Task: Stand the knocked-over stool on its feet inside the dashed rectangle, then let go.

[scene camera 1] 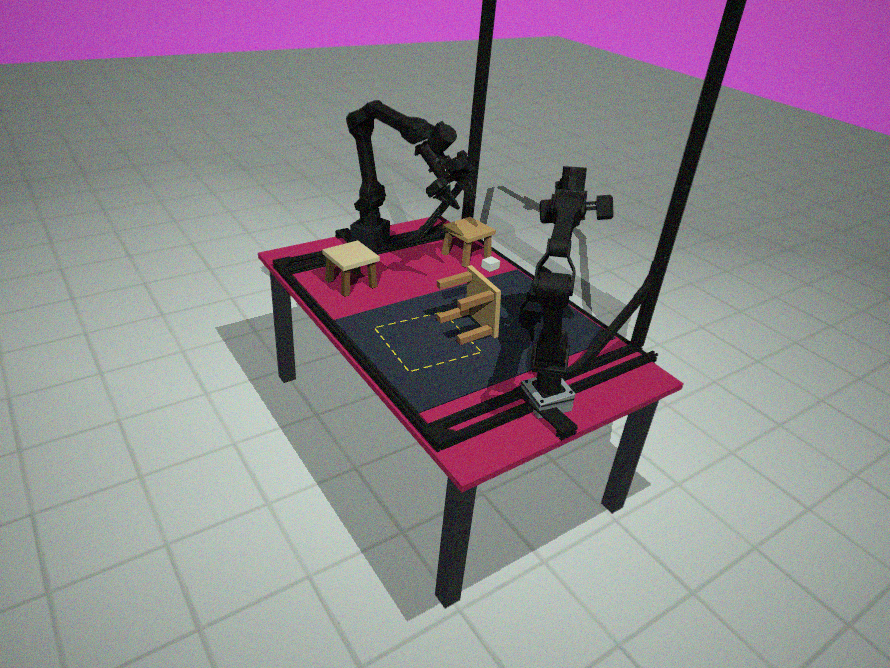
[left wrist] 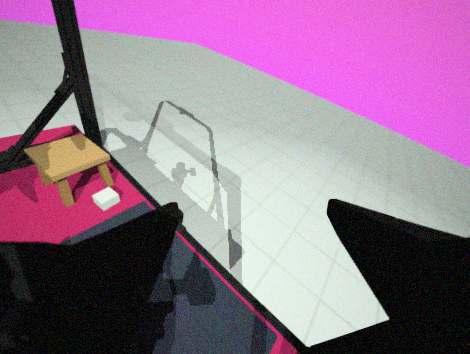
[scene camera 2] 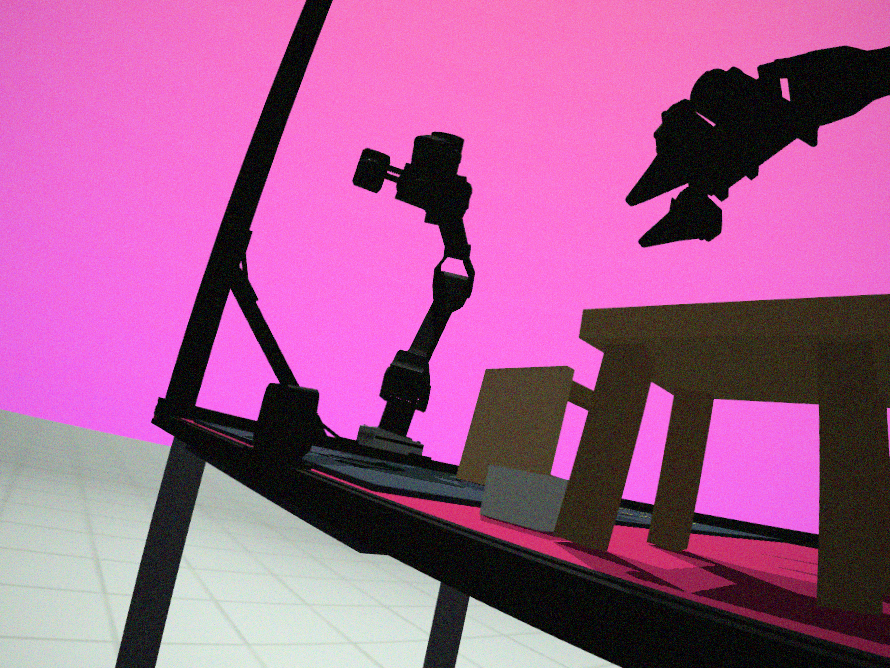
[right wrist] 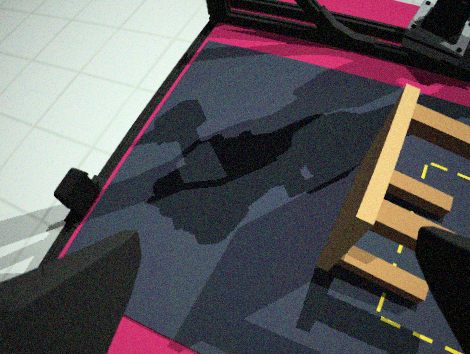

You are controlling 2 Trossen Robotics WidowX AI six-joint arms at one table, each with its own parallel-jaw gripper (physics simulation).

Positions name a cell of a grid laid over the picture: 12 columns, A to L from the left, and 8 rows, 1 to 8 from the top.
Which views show my left gripper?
Scene camera 1, the left wrist view and scene camera 2 only.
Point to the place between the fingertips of my left gripper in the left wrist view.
G5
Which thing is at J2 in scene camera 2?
My right gripper.
